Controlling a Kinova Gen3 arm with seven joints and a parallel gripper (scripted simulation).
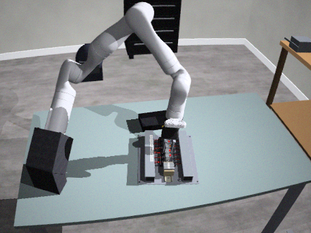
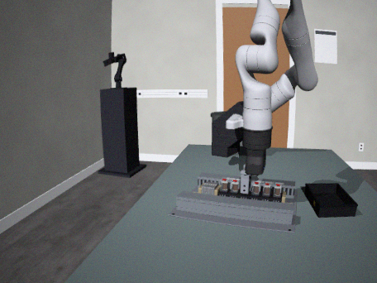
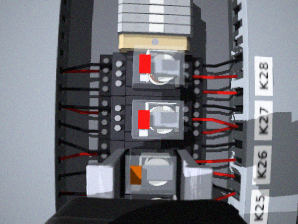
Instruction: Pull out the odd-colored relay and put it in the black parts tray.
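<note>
My hand is 10 mm above the relay. From my hand the other things lie so: black parts tray 30 mm behind, 250 mm to the left, 40 mm below.
</note>
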